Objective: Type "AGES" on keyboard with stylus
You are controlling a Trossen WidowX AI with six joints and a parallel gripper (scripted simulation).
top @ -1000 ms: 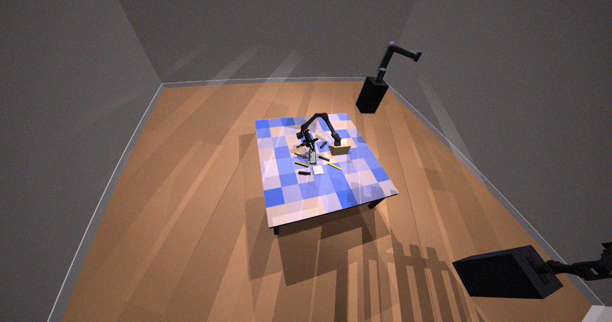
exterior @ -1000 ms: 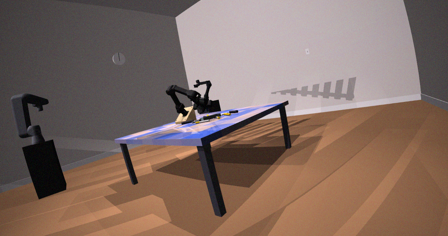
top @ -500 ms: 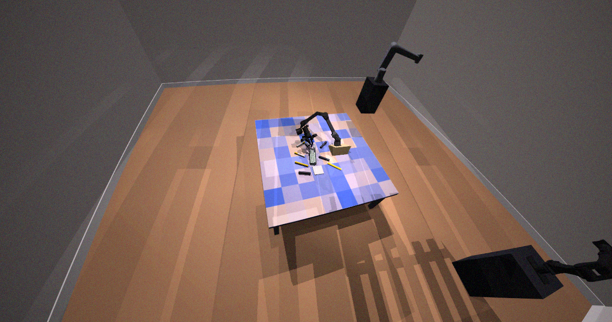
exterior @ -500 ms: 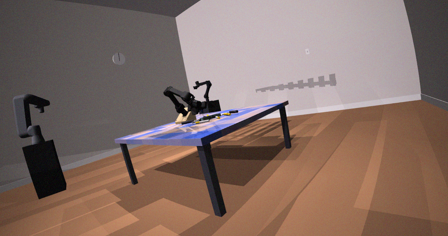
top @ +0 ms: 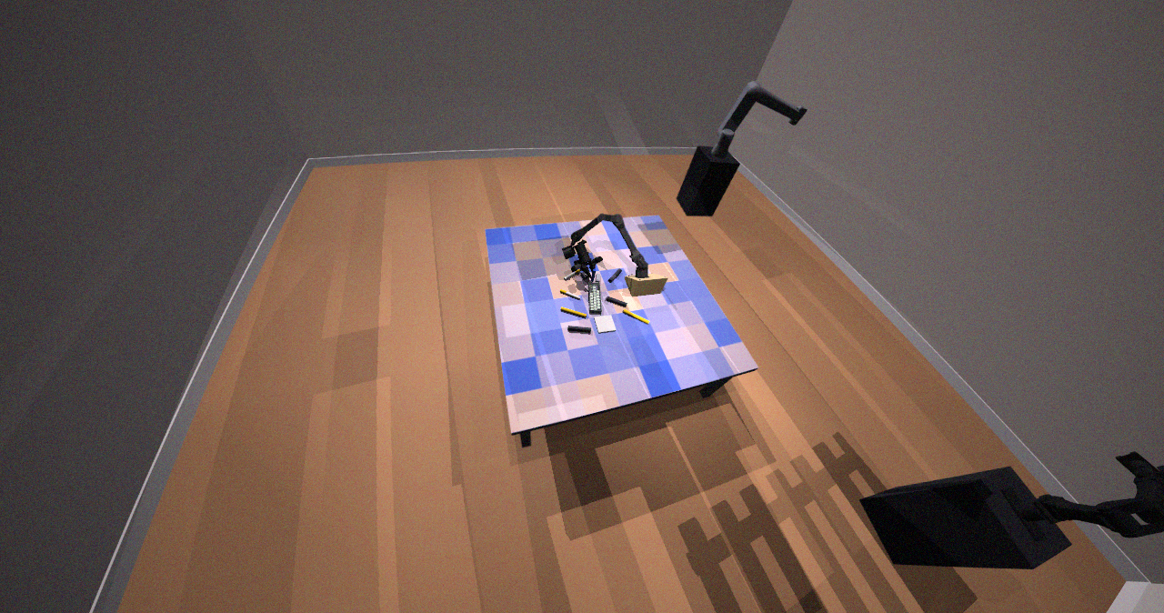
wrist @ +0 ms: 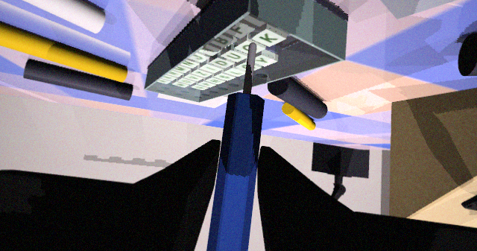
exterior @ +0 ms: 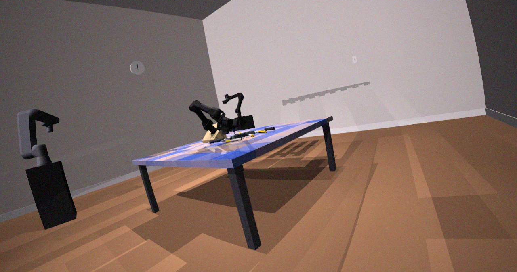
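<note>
Right now the blue stylus is 1 cm below my gripper tip. Round my gripper tip: white pad: 3 cm behind, 26 cm to the left, 8 cm below.
</note>
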